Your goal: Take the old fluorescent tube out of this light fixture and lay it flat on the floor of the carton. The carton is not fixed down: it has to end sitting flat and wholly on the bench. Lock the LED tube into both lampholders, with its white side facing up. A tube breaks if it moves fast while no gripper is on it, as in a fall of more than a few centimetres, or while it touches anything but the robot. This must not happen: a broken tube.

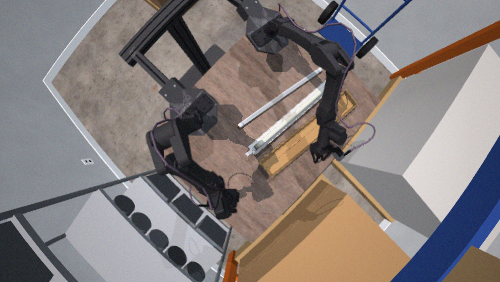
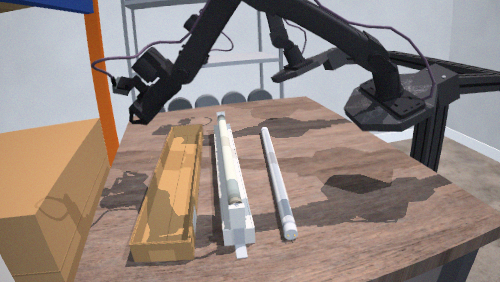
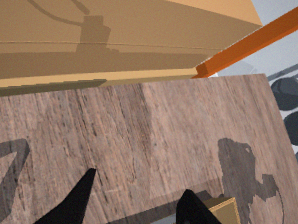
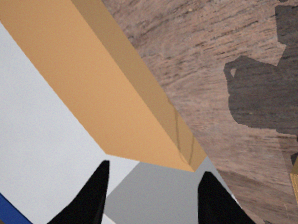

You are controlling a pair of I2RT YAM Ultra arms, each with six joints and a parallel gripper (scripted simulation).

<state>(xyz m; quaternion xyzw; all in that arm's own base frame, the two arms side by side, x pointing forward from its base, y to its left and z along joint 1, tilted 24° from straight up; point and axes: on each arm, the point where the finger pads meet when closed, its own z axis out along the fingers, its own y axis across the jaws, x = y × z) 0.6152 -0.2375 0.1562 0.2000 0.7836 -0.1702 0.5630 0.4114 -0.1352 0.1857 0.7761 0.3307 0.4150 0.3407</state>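
My left hand is 100 mm past the carton, 110 mm to the right of it and 140 mm above it. Also, from my left hand: old fluorescent tube (230 mm behind, 120 mm to the left, 90 mm below); then LED tube (350 mm behind, 160 mm to the left, 150 mm below); then grey light fixture (230 mm behind, 120 mm to the left, 110 mm below).
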